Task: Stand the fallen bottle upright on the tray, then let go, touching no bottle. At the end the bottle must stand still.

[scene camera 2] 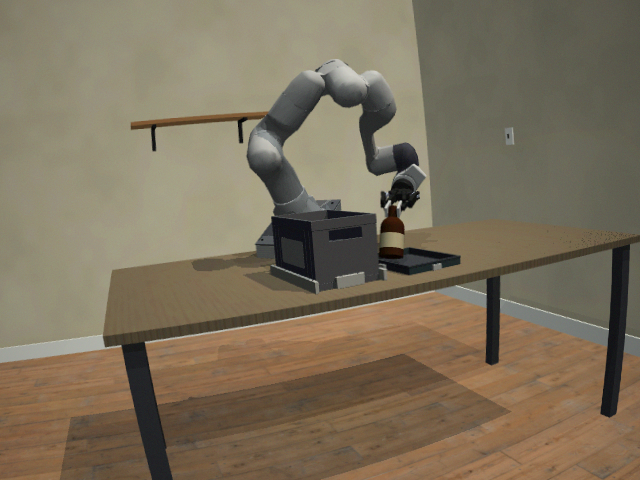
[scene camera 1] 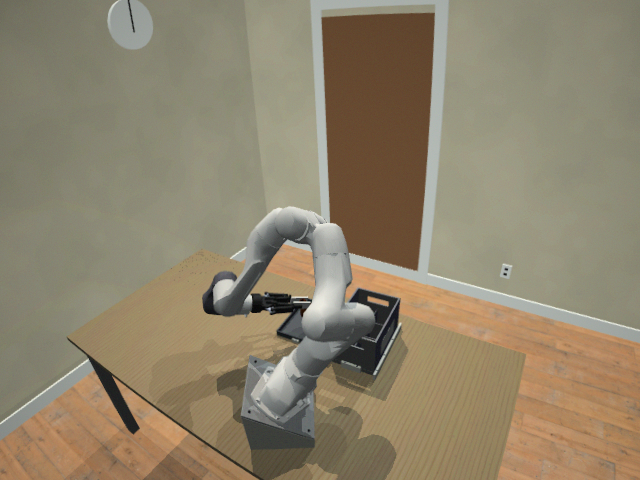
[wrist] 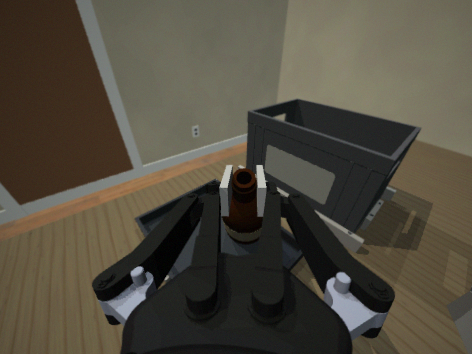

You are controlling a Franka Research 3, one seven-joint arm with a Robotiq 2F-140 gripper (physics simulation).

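The brown bottle with a cream label [scene camera 2: 391, 241] [wrist: 243, 209] looks upright in scene camera 2, with its base over the crate-side part of the dark tray [scene camera 2: 448, 261] [wrist: 170, 204]. Whether the base rests on the tray floor or is slightly above it, I cannot tell. My gripper [scene camera 1: 306, 300] [scene camera 2: 392, 208] [wrist: 244, 176] is shut on the bottle's neck, one pale fingertip on each side, just below the mouth. It reaches in nearly level. In scene camera 1 the arm hides most of the bottle and part of the tray.
A tall dark crate [scene camera 1: 356, 355] [scene camera 2: 343, 258] [wrist: 350, 182] stands close beside the tray, with pale rails [scene camera 2: 350, 280] [wrist: 340, 235] at its base. The table [scene camera 1: 444, 392] [scene camera 2: 206, 304] carries the crate, the tray and the arm's base [scene camera 1: 279, 431].
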